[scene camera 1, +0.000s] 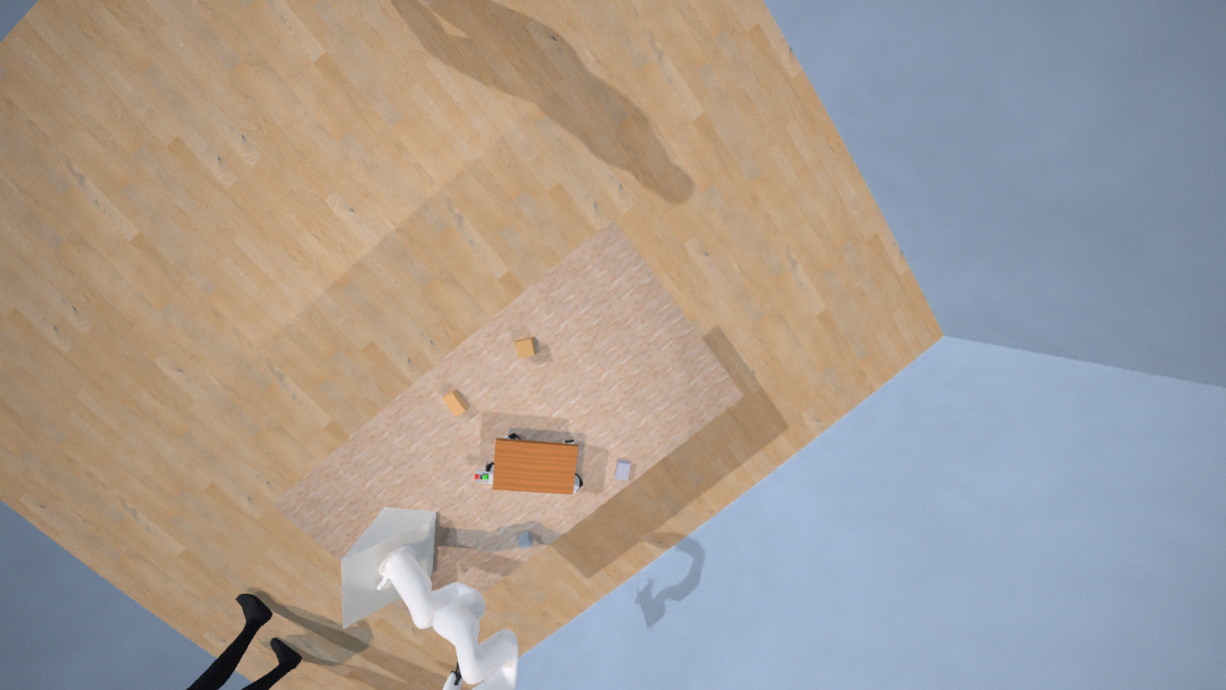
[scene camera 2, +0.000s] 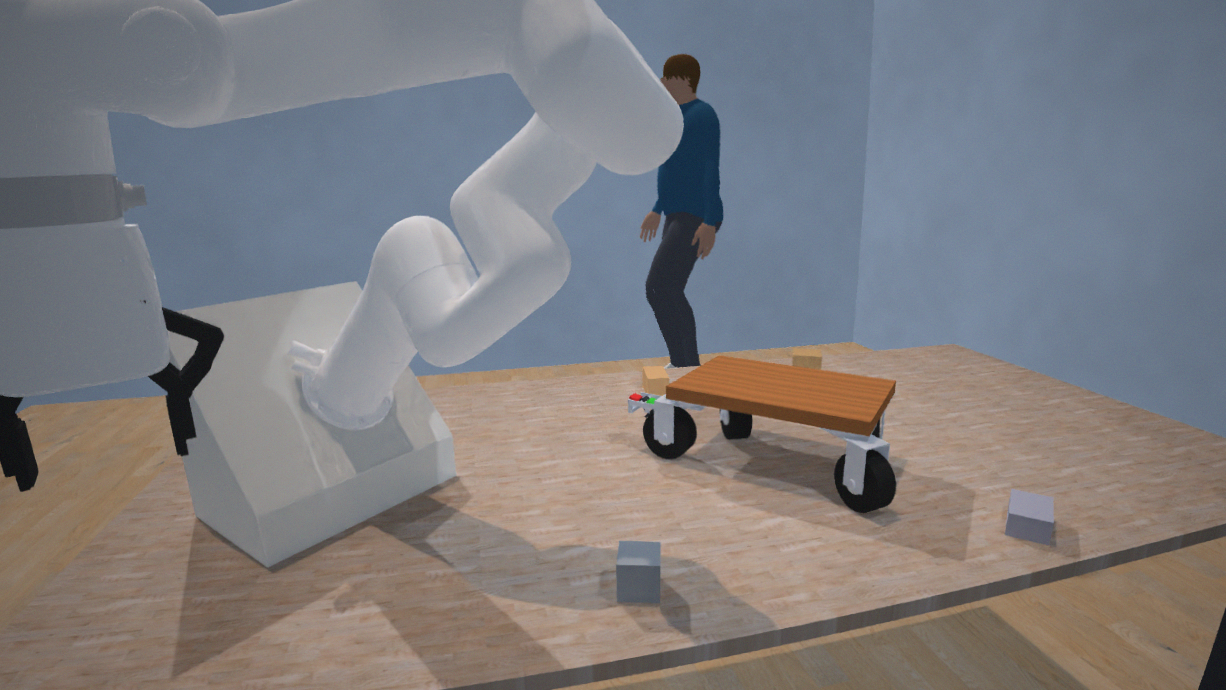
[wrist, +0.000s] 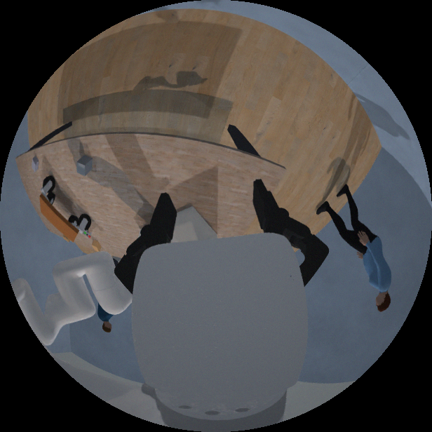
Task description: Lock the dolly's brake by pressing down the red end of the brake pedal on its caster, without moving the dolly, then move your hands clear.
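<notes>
Scene camera 2 shows my gripper (scene camera 2: 109, 465), a dolly (scene camera 2: 849, 406) and a lilac block (scene camera 2: 1030, 516). In scene camera 1, the dolly (scene camera 1: 519, 465) is visible. The wrist view contains the dolly (wrist: 69, 228) together with my gripper (wrist: 211, 195).
</notes>
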